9 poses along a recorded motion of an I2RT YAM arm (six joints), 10 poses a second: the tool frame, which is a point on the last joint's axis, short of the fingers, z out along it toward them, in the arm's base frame.
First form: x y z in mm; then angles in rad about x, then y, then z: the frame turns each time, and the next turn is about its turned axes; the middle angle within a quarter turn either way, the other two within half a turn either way.
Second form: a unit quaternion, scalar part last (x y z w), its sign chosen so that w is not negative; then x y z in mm. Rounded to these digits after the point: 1 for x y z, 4 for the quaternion.
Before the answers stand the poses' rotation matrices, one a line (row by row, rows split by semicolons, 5 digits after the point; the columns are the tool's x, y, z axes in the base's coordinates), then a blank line. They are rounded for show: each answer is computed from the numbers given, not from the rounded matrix.
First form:
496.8 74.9 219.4 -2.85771 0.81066 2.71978
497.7 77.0 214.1 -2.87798 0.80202 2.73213
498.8 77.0 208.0 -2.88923 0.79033 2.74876
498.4 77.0 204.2 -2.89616 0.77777 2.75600
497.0 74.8 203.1 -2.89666 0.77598 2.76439
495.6 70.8 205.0 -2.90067 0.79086 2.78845
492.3 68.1 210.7 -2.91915 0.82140 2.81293
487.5 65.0 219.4 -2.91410 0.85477 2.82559
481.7 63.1 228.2 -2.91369 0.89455 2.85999
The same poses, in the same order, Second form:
-0.62863 -0.28210 0.72474; -0.20783 0.95894 0.19298; -0.74942 -0.02931 -0.66144
-0.63778 -0.27679 0.71876; -0.21256 0.96021 0.18116; -0.74031 -0.03724 -0.67124
-0.65002 -0.26935 0.71059; -0.20677 0.96249 0.17569; -0.73125 -0.03273 -0.68132
-0.66017 -0.26797 0.70169; -0.20686 0.96293 0.17312; -0.72207 -0.03087 -0.69113
-0.66356 -0.26288 0.70042; -0.19942 0.96451 0.17307; -0.72106 -0.02483 -0.69243
-0.65984 -0.24321 0.71096; -0.17669 0.96986 0.16779; -0.73034 -0.01491 -0.68292
-0.64474 -0.21988 0.73210; -0.16196 0.97529 0.15028; -0.74705 -0.02168 -0.66441
-0.62389 -0.20399 0.75442; -0.14104 0.97887 0.14804; -0.76868 -0.01404 -0.63948
-0.60122 -0.17393 0.77993; -0.10144 0.98474 0.14141; -0.79262 0.00590 -0.60969

-0.1359 0.9013 0.0454 0.4089 496.8 74.9 219.4
-0.1353 0.9041 0.0398 0.4035 497.7 77.0 214.1
-0.1312 0.9074 0.0394 0.3972 498.8 77.0 208.0
-0.1304 0.9103 0.0391 0.3910 498.4 77.0 204.2
-0.1269 0.9111 0.0407 0.3900 497.0 74.8 203.1
-0.1154 0.9100 0.0420 0.3959 495.6 70.8 205.0
-0.1053 0.9062 0.0355 0.4081 492.3 68.1 210.7
-0.0958 0.9003 0.0372 0.4229 487.5 65.0 219.4
-0.0770 0.8938 0.0412 0.4398 481.7 63.1 228.2

